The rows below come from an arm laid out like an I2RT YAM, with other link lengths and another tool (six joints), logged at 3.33 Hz.
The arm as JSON. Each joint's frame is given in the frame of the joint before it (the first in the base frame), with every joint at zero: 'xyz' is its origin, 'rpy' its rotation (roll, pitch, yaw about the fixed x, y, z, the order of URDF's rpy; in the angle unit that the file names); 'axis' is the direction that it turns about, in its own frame. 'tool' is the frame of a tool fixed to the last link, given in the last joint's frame.
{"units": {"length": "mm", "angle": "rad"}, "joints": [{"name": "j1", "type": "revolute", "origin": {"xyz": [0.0, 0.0, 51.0], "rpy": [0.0, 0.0, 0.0]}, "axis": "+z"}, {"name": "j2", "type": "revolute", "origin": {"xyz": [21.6, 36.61, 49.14], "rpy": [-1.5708, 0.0, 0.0]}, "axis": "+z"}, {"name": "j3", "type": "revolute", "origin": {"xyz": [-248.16, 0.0, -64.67], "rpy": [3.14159, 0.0, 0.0]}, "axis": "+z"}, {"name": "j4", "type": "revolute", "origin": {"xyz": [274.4, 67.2, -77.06], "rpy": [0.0, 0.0, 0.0]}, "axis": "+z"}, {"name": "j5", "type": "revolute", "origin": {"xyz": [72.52, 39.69, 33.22], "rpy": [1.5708, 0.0, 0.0]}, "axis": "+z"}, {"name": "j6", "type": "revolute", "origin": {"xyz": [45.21, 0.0, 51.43], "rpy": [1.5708, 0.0, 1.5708]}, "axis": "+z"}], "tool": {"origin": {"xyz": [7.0, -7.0, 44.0], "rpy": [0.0, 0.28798, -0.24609]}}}
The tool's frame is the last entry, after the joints.
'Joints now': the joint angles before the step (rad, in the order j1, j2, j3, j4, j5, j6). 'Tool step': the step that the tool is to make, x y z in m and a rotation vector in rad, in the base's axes. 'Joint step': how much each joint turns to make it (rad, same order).
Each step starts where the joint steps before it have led.
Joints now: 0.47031, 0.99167, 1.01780, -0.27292, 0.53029, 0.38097
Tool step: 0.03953, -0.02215, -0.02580, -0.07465, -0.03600, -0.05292
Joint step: -0.12976, 0.08562, -0.07669, 0.21948, -0.05708, -0.11116
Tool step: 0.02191, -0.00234, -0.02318, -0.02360, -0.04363, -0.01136
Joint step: -0.03067, 0.07736, -0.06309, 0.19388, -0.01316, -0.04361
